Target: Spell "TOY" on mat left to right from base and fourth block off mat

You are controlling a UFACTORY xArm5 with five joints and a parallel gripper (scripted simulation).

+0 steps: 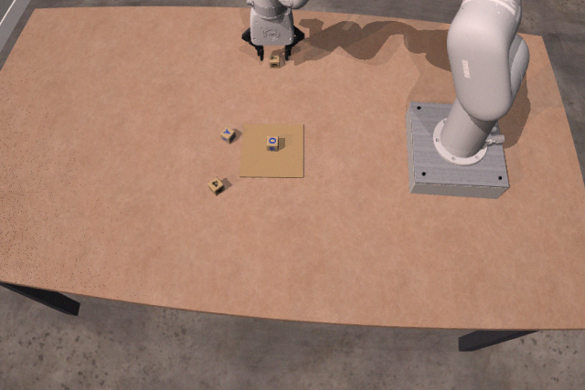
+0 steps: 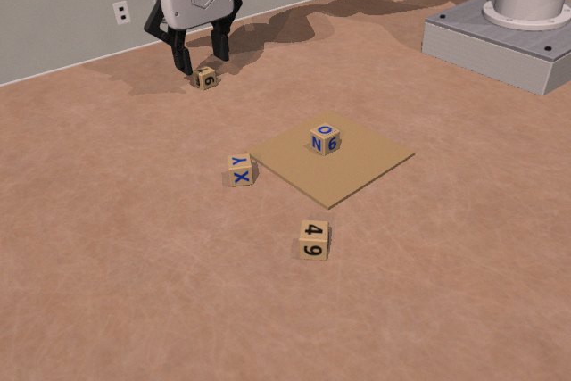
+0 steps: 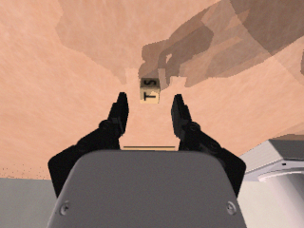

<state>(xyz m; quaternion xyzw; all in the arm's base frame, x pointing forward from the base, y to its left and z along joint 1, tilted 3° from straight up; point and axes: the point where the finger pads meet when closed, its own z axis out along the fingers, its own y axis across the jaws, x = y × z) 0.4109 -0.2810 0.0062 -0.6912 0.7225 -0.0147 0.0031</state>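
The T block lies 4 cm below my hand. The rest, counted from my hand: O block 1 cm ahead, 25 cm to the left, 3 cm below; tan mat 1 cm ahead, 26 cm to the left, 5 cm below.
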